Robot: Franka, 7 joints.
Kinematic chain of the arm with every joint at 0, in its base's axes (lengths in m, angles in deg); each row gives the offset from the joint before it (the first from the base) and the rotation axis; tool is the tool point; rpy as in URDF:
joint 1: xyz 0 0 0.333 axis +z
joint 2: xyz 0 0 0 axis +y
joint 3: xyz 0 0 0.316 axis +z
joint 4: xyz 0.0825 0 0 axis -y
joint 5: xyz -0.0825 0 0.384 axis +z
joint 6: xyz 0 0 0 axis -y
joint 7: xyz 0.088 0 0 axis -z
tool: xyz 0 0 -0.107 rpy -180 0 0
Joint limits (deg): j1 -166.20..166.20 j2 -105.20..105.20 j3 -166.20..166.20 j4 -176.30..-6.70 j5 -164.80..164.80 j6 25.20..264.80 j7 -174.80..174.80
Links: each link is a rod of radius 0.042 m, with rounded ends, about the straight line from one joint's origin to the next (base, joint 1, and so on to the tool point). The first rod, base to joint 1, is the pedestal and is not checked.
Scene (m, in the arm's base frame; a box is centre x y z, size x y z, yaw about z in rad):
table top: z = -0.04
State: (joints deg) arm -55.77 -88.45 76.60 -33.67 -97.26 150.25 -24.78
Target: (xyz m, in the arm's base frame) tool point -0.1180 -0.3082 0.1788
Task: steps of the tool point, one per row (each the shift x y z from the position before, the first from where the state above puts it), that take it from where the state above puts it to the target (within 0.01 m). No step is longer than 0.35 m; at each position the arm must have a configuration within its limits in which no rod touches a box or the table.
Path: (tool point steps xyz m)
1: 0.2334 -0.0343 0.2011
2: 0.2128 -0.1575 0.1686
3: 0.1461 -0.2542 0.1046
4: 0.0492 -0.2994 0.0206
5: -0.0525 -0.2796 -0.0669
6: -0.1305 -0.2002 -0.1399
7: -0.1628 -0.0824 -0.1819
8: -0.1415 0.0404 -0.1841
9: -0.0765 0.1345 -0.1459

